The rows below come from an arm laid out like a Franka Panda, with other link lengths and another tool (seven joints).
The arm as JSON. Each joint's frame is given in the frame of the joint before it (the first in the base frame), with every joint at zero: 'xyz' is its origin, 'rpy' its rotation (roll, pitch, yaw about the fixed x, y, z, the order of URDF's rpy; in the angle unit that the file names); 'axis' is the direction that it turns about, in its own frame. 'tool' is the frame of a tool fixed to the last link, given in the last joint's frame.
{
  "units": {
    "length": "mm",
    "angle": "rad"
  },
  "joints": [
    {
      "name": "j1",
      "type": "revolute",
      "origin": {
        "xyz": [
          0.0,
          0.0,
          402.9
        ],
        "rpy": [
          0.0,
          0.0,
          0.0
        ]
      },
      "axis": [
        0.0,
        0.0,
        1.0
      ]
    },
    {
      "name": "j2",
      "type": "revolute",
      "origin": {
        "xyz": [
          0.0,
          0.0,
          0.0
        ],
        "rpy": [
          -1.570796,
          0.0,
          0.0
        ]
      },
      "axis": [
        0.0,
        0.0,
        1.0
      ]
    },
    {
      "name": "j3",
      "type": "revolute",
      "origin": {
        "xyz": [
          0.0,
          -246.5,
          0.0
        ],
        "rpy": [
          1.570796,
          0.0,
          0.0
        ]
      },
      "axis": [
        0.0,
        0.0,
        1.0
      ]
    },
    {
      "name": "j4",
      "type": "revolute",
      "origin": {
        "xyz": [
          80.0,
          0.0,
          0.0
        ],
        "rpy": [
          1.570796,
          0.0,
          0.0
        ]
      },
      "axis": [
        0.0,
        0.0,
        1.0
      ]
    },
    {
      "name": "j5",
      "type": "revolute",
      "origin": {
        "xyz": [
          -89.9,
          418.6,
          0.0
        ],
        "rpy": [
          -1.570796,
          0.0,
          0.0
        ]
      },
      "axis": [
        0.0,
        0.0,
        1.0
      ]
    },
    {
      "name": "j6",
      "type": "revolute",
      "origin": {
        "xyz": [
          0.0,
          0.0,
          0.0
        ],
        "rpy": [
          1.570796,
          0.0,
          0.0
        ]
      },
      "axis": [
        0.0,
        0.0,
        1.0
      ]
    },
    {
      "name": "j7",
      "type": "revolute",
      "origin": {
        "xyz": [
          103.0,
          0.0,
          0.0
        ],
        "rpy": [
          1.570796,
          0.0,
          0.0
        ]
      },
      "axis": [
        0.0,
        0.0,
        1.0
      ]
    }
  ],
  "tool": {
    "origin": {
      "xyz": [
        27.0,
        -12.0,
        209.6
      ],
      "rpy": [
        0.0,
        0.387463,
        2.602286
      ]
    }
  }
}
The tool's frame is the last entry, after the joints.
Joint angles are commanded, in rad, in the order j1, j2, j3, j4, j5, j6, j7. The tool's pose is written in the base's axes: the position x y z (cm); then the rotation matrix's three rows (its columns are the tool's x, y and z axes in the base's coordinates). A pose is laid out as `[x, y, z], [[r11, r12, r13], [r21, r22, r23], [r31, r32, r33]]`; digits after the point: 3 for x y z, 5 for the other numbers.
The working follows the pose.
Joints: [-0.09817 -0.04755 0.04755 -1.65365 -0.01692 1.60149 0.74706]
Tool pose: [61.827, -4.413, 51.798], [[-0.89313, 0.25497, -0.37055], [0.24327, 0.96675, 0.07885], [0.37834, -0.01972, -0.92546]]
Where each joint sits with the arm in this pose, in the base's axes (m; each line is computed from the numbers above, not from the rounded line before):
j1: 0.0000 0.0000 0.4029
j2: 0.0000 0.0000 0.4029
j3: -0.0117 0.0011 0.6491
j4: 0.0681 -0.0029 0.6529
j5: 0.4891 -0.0241 0.7280
j6: 0.4891 -0.0241 0.7280
j7: 0.5920 -0.0292 0.7275
the tool: 0.6183 -0.0441 0.5180

